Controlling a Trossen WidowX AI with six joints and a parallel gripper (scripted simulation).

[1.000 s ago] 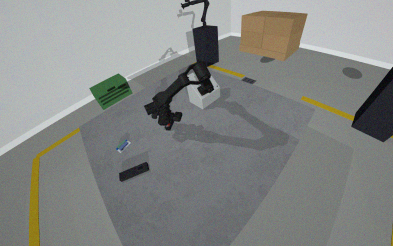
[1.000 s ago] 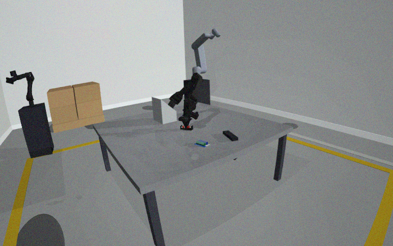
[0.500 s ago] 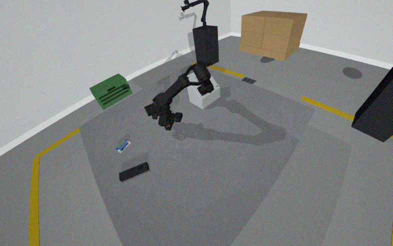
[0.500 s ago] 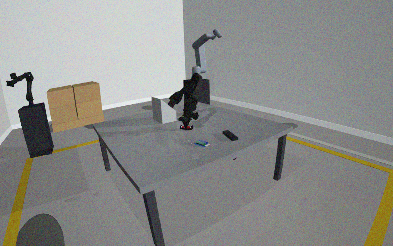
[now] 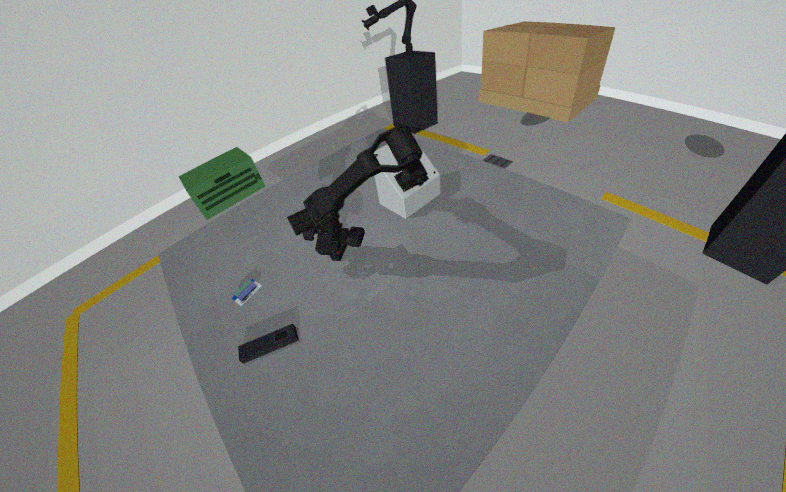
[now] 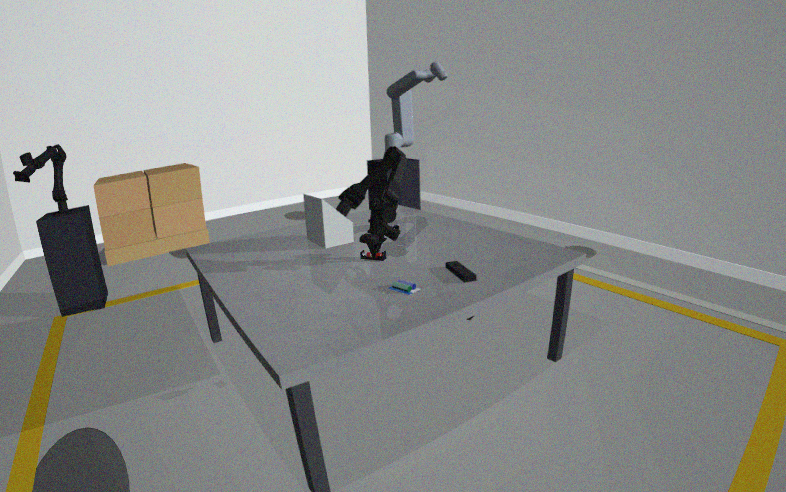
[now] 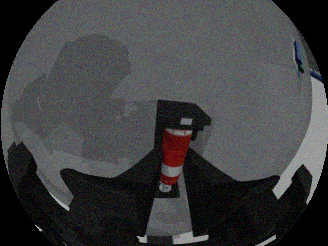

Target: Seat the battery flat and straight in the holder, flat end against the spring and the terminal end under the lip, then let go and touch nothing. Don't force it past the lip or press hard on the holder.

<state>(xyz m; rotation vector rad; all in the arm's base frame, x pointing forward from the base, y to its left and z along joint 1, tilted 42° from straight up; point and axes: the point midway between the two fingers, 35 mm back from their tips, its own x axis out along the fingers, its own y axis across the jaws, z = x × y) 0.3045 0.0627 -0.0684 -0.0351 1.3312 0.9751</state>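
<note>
My gripper tip is 10 mm below the battery. Round my gripper tip: flat black bar (330 mm ahead, 150 mm to the left, 10 mm above); then white card (320 mm ahead, 80 mm to the right).
</note>
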